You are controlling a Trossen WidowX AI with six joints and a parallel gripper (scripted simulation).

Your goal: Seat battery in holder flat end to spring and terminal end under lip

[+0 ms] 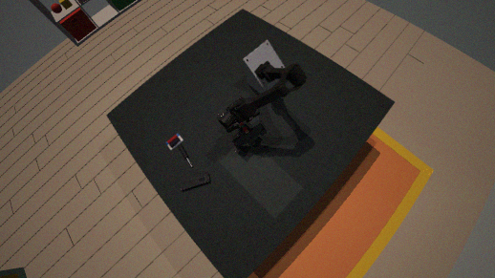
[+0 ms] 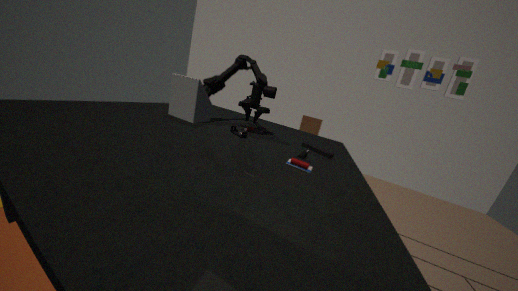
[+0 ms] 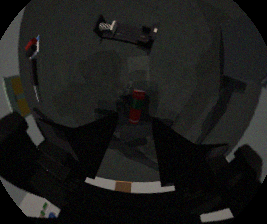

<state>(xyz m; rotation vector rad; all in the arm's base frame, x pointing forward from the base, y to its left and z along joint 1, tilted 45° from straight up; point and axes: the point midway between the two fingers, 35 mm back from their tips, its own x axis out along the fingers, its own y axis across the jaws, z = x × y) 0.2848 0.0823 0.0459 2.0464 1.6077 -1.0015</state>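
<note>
Now: gripper tip 4 cm above the battery. From my gripper tip the other things lie so: dark flat bar (39 cm ahead, 4 cm below, 1 cm to the right); dark slim tool (32 cm ahead, 14 cm to the right, 4 cm below).
</note>
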